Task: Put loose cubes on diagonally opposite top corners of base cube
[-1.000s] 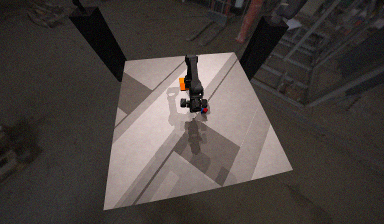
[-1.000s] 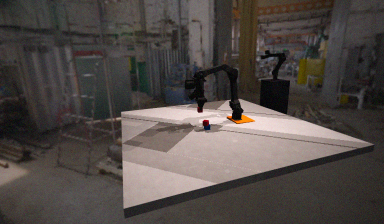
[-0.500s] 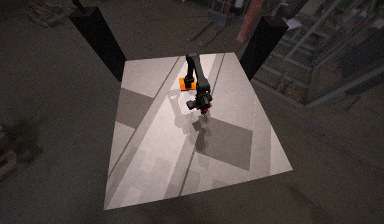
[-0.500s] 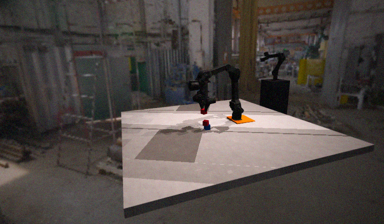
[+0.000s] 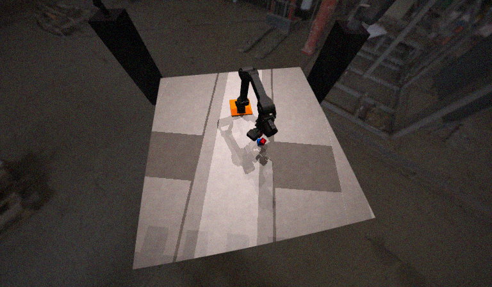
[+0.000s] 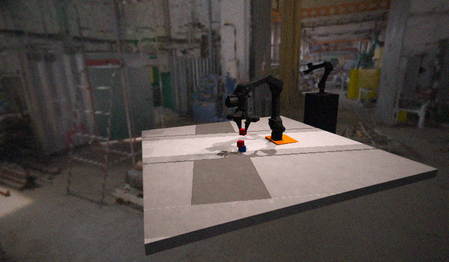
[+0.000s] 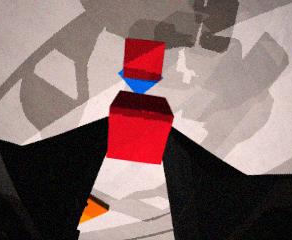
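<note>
Now: gripper tip 2 cm short of the red cube, 3 cm to the right of it and 6 cm above it. Also, from my gripper tip: blue base cube: 1 cm ahead, 2 cm to the left, 10 cm below.
</note>
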